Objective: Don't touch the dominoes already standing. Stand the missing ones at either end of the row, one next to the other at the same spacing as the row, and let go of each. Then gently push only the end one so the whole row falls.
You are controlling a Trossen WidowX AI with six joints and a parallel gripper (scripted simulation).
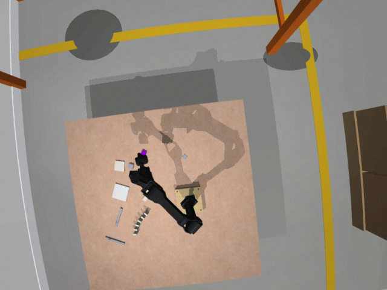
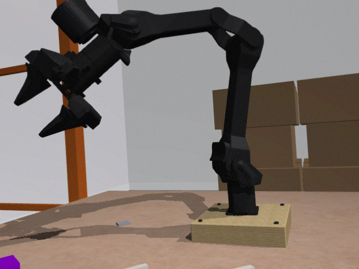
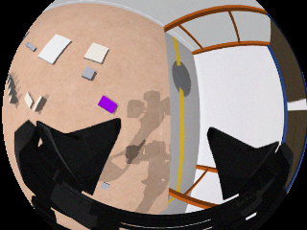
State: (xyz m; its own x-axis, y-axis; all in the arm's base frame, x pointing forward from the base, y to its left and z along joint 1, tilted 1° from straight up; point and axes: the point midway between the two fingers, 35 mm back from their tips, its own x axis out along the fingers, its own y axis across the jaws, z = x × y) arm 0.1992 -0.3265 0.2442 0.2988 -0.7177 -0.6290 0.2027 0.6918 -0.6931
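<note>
Right now my gripper tip is 40 mm short of the purple block, 20 mm to the left of it and 250 mm above it. Also, from my gripper tip: small grey tile 240 mm behind, 60 mm to the left, 250 mm below.
</note>
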